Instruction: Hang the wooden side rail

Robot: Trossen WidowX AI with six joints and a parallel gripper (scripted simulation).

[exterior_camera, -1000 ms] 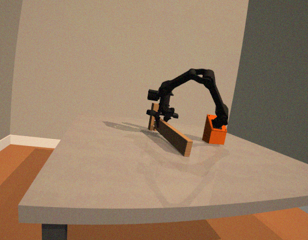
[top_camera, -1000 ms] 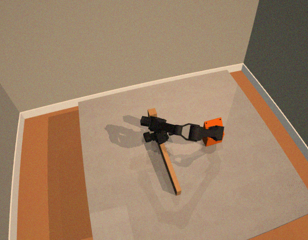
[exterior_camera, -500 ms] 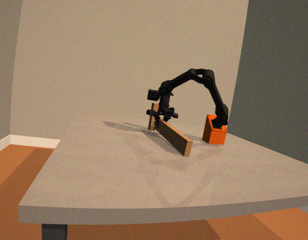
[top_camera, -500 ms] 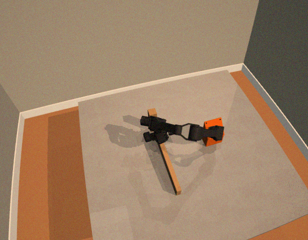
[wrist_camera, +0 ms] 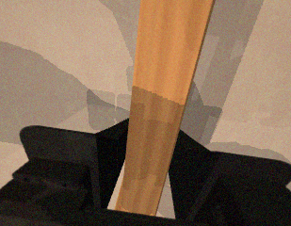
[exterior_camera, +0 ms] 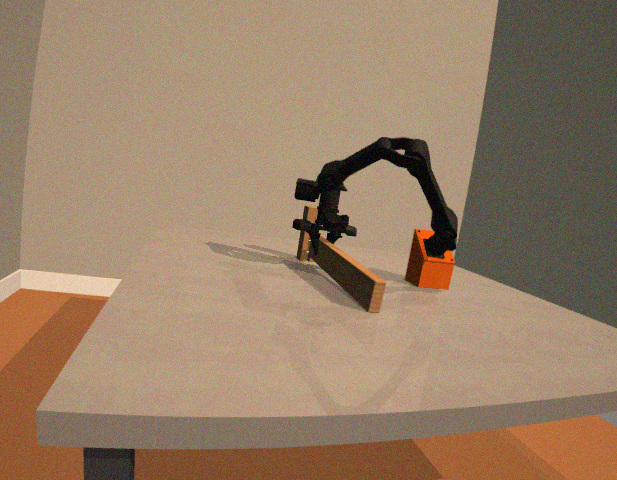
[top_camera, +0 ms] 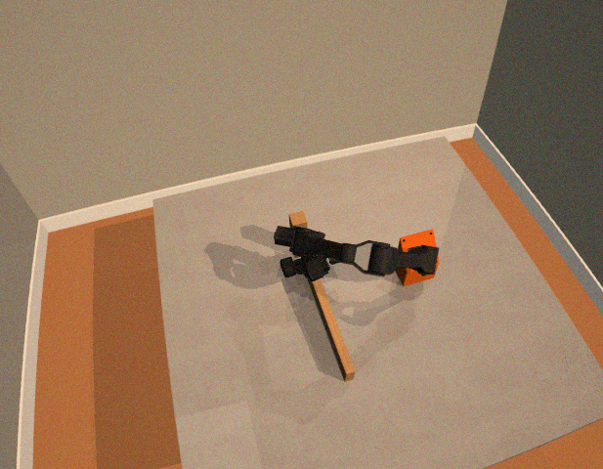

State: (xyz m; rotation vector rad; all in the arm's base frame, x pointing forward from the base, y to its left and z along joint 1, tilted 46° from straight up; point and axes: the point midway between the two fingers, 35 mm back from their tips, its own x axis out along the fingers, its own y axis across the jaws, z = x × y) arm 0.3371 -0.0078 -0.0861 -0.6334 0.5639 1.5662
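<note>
The wooden headboard post lies 1 cm ahead of my gripper tip, 14 cm to the right of it and 4 cm above it.
</note>
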